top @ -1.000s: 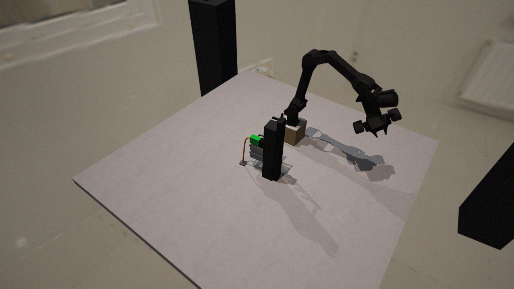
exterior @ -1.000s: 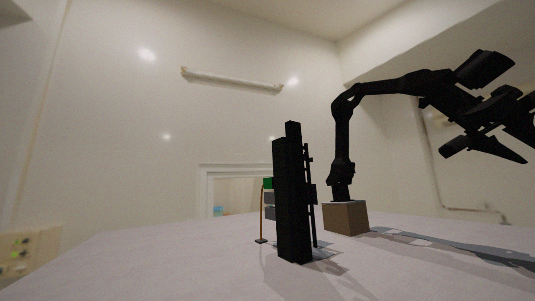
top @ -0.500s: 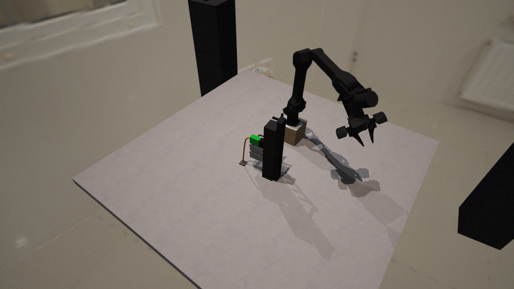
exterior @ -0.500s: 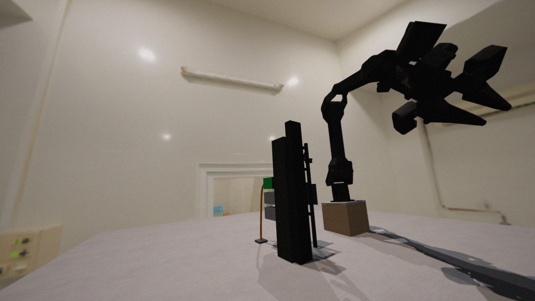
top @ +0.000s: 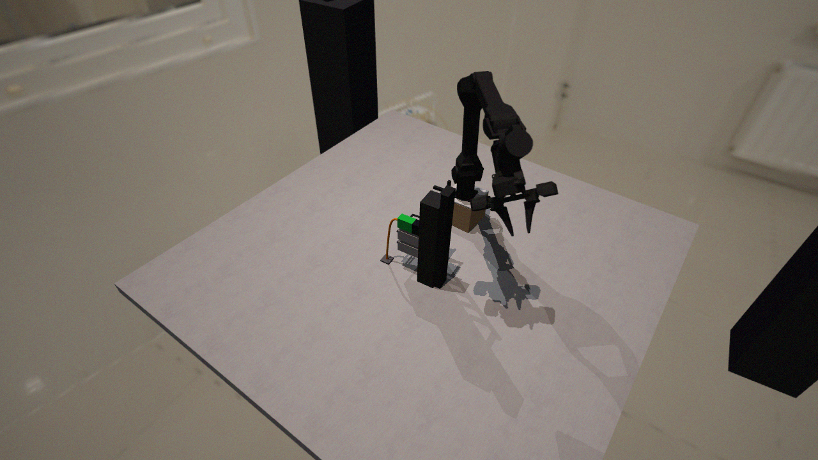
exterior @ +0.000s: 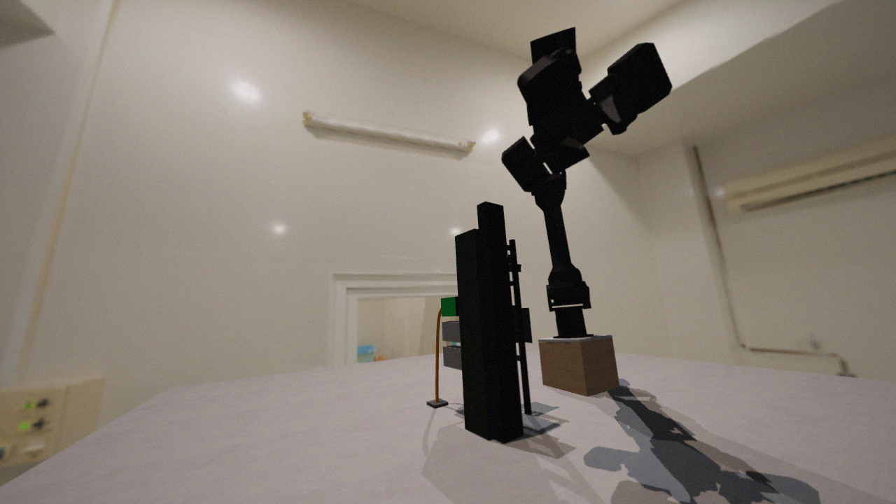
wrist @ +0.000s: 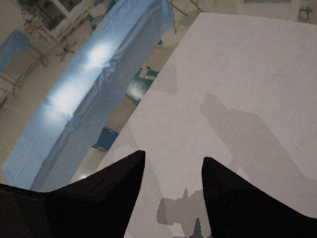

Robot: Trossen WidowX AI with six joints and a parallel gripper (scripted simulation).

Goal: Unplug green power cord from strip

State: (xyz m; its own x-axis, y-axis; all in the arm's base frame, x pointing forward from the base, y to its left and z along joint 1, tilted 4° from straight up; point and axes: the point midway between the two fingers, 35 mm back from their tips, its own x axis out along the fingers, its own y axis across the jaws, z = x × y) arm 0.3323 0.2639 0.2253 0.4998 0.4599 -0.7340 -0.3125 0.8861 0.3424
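Right now my gripper tip is 300 mm to the left of the green plug, 140 mm above it and 50 mm past it. Round my gripper tip: thin black rack: 240 mm to the right, 180 mm below, 140 mm behind; black power strip: 230 mm to the right, 180 mm below, 50 mm behind; tower: 200 mm to the right, 160 mm below, 50 mm behind.
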